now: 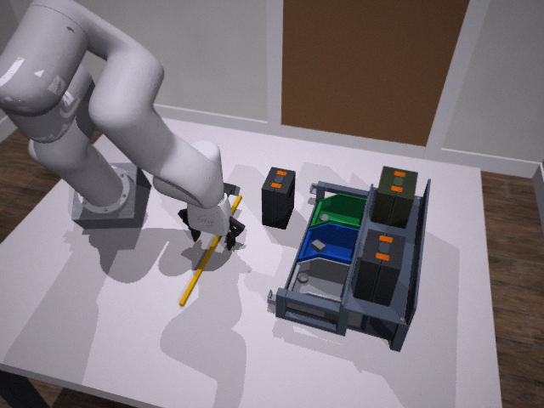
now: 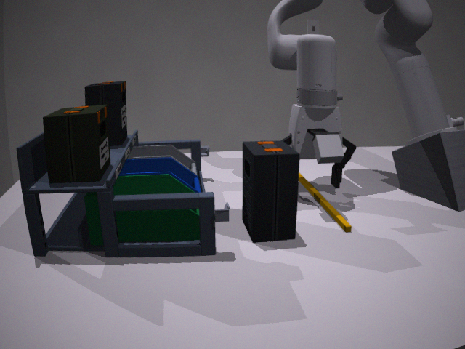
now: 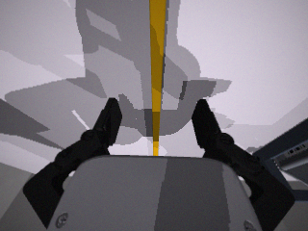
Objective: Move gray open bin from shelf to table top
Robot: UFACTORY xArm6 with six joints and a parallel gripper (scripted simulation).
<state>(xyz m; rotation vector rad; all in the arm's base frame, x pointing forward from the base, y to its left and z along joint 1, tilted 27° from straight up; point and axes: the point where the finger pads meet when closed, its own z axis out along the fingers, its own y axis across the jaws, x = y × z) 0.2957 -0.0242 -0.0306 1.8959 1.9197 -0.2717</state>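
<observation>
Right now my hand is 2 cm above the yellow bar. From my hand the other things lie so: gray open bin (31 cm ahead, 8 cm to the right, 2 cm above); then blue bin (31 cm ahead, 3 cm to the left, 2 cm above); then dark box (15 cm to the left, 13 cm ahead, 4 cm above).
</observation>
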